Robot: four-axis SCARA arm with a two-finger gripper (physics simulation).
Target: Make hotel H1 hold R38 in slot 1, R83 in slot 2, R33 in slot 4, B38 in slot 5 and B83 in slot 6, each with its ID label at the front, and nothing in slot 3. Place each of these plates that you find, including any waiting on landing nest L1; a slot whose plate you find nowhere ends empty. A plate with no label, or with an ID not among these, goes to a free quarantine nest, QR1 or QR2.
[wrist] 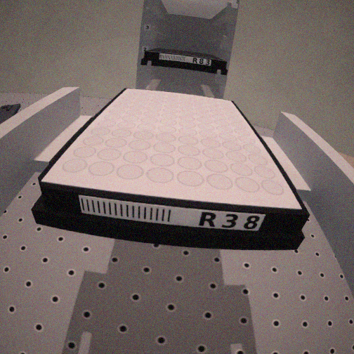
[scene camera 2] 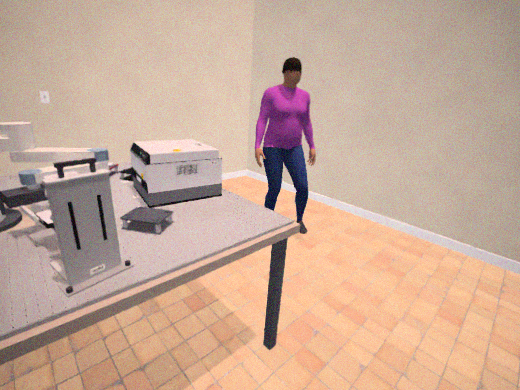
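Plate R38 [wrist: 175, 160], white-topped with a black skirt, is level in the wrist view, its barcode and ID label facing the camera. My gripper [wrist: 178, 113] is shut on it, with a finger along each side. Beyond it stands the grey hotel [wrist: 231, 30]. Plate R83 [wrist: 185, 60] sits there at the mark 2, its label facing the camera. The space at mark 3 holds no plate. A pale underside [wrist: 195, 9] shows above it, cut by the frame edge. The lowest part of the hotel is partly hidden behind R38. In the scene view a grey hotel [scene camera 2: 89, 225] shows its slotted panel and top handle.
A white instrument [scene camera 2: 177, 172] with a dark base stands on the table [scene camera 2: 210, 220]. A low dark nest [scene camera 2: 147, 216] is between it and the hotel. The arm [scene camera 2: 55, 153] reaches behind the hotel. A person [scene camera 2: 287, 117] in a purple top stands beyond the table.
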